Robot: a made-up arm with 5 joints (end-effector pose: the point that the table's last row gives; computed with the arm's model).
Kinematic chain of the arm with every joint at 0, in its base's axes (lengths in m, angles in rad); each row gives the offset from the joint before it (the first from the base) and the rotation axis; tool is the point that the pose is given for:
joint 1: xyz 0 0 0.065 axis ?
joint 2: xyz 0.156 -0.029 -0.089 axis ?
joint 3: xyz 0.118 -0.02 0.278 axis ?
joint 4: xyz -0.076 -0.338 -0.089 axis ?
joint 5: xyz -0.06 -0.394 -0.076 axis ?
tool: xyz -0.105 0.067 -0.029
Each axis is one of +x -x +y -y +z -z.
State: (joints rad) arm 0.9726 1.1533 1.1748 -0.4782 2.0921
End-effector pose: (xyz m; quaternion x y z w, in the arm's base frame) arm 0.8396 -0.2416 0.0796 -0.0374 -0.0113 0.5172 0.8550
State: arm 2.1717 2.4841 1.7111 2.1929 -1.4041
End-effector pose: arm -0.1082 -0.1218 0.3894 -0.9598 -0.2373 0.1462 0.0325
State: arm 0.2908 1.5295 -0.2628 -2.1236 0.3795
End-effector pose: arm 0.5000 0.3126 0.1228 0.1808 0.0626 -0.9501 0.2463
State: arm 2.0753 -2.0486 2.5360 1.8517 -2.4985
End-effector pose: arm -0.3765 0.0755 -0.3380 0.9548 0.1006 0.1676 0.2239
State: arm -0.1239 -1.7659 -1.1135 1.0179 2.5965
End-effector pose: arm -0.3543 0.2416 0.5005 -0.8817 -0.2750 0.0561 0.3792
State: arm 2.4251 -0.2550 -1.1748 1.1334 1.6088
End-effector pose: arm -0.0407 -0.0464 -0.6145 -0.1543 -0.7885 -0.5684 0.1774
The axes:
joint 1: +x
joint 2: +z
joint 3: -y
joint 4: -z
joint 5: +y

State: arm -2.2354 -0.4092 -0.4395 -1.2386 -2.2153
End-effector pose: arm 0.1996 0.2281 0.5561 -0.2926 -0.2916 0.6733 0.6132
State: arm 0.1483 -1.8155 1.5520 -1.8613 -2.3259
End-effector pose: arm -0.1530 -0.3638 0.4278 -0.2187 -0.6264 0.5818 0.4705
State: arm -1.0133 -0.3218 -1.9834 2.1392 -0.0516
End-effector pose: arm 0.1810 0.3887 0.4064 0.6837 -0.2036 0.6833 0.1554
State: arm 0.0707 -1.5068 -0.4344 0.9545 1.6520
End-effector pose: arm -0.3410 0.1775 0.3786 0.7186 0.4003 -0.5670 0.0430
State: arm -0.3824 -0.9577 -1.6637 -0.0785 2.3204
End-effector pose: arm -0.3721 -0.3394 0.4764 -0.4671 -0.8423 -0.0623 0.2615
